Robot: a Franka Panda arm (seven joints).
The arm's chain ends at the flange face. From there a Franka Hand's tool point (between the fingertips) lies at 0.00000 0.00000 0.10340 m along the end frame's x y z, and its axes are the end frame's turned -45 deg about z.
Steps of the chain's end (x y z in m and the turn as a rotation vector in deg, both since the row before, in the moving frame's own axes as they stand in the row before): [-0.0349, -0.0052, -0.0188, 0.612, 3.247, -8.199]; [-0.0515, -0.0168, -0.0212, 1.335, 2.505, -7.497]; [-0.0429, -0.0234, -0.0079, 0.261, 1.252, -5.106]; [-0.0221, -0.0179, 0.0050, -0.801, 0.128, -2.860]
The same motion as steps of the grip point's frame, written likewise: [-0.0159, -0.0254, -0.0190, -1.863, 2.729, -8.199]; [-0.0196, -0.0471, -0.0213, -0.827, 2.715, -7.497]; [-0.0118, -0.0457, -0.0079, -0.701, 1.070, -5.106]; [-0.0038, -0.0271, 0.0050, -0.657, -0.476, -2.860]
